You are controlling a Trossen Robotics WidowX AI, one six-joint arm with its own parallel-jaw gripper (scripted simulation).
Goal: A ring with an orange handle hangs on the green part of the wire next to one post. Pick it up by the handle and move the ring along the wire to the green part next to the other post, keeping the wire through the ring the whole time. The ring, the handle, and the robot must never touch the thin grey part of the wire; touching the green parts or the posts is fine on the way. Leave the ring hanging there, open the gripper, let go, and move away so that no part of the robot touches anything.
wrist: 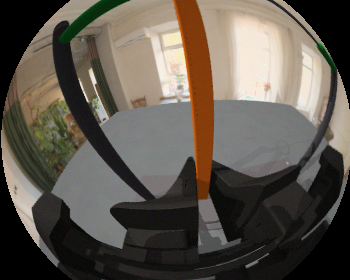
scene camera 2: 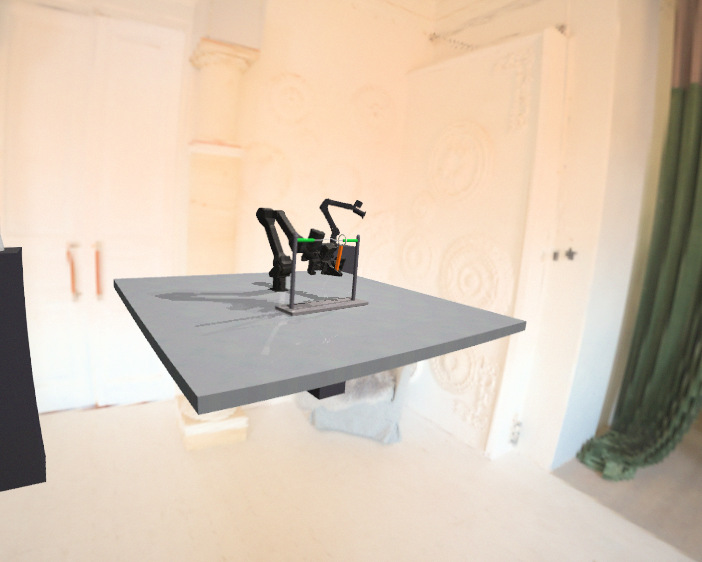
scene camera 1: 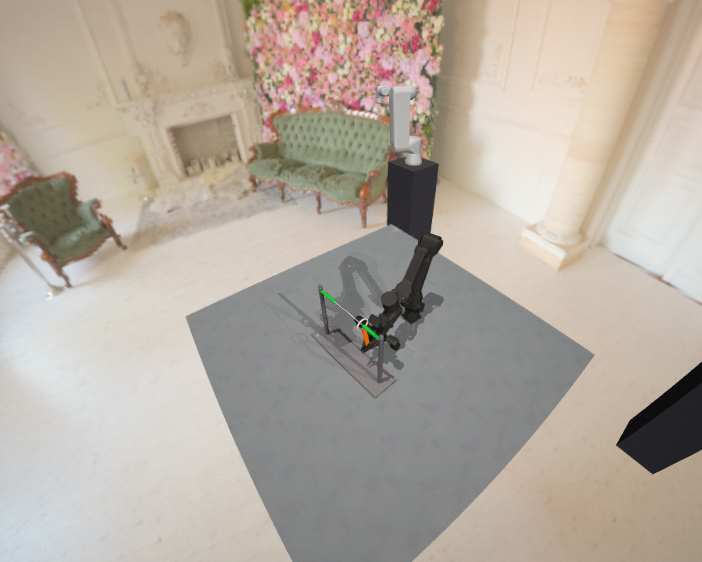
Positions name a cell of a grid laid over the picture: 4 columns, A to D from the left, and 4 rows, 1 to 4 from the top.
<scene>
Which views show the gripper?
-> The wrist view, scene camera 2 and scene camera 1: all of them.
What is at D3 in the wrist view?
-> The gripper.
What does the gripper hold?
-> A ring.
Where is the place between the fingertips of the gripper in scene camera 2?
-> B2
</scene>
